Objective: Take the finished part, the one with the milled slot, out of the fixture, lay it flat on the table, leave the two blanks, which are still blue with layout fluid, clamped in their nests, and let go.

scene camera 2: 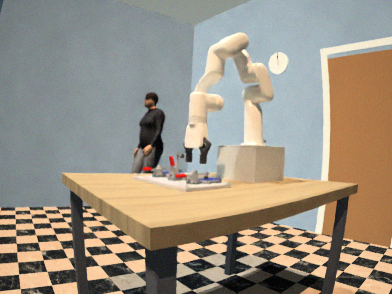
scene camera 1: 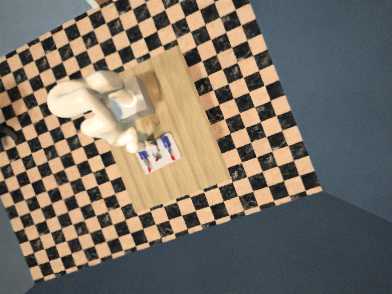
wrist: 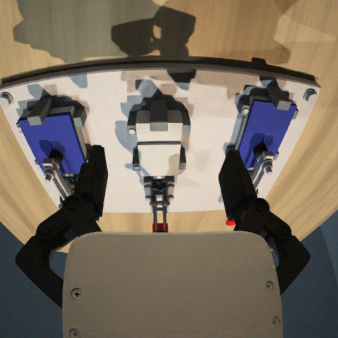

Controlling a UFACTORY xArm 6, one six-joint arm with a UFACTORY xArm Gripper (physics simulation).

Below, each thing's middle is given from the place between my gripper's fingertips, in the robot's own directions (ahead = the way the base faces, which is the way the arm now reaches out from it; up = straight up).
Now: hand 50 mm above the finished part [wrist: 159, 151] and 30 mm short of it. From my hand the other things lie so: fixture plate [scene camera 1: 166, 158] 80 mm below, 80 mm ahead.
